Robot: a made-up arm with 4 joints.
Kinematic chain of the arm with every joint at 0, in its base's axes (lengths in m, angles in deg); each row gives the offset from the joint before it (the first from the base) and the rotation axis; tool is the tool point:
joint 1: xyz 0 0 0.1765 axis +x
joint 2: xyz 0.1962 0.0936 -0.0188 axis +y
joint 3: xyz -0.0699 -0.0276 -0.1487 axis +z
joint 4: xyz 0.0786 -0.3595 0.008 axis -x
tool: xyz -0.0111 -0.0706 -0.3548
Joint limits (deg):
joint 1: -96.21..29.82
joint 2: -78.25..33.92
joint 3: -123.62..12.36
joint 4: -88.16..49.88
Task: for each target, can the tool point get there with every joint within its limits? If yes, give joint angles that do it. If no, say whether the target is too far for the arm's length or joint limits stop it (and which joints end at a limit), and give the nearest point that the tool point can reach.
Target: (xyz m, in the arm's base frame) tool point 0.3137 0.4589 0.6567
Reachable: no: joint limits stop it (at a limit: joint 1, joint 2, joint 3, joint 4) | nearest point 0.5336 0.1173 0.7473 | short by 0.416 m
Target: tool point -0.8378 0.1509 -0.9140
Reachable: no: too far | nearest point -0.3772 0.0851 -0.4388 | short by 0.665 m
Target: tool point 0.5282 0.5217 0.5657
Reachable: no: joint limits stop it (at a limit: joint 1, joint 2, joint 3, joint 4) | nearest point 0.5336 0.1173 0.7473 | short by 0.443 m
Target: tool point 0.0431 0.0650 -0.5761
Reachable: yes | joints 10.23 -40.79 -82.66 18.34
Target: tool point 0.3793 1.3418 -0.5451
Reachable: no: too far | nearest point 0.3016 0.7074 -0.2850 | short by 0.690 m
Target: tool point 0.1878 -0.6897 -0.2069
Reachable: yes | joints -59.66 -54.72 -88.38 23.50
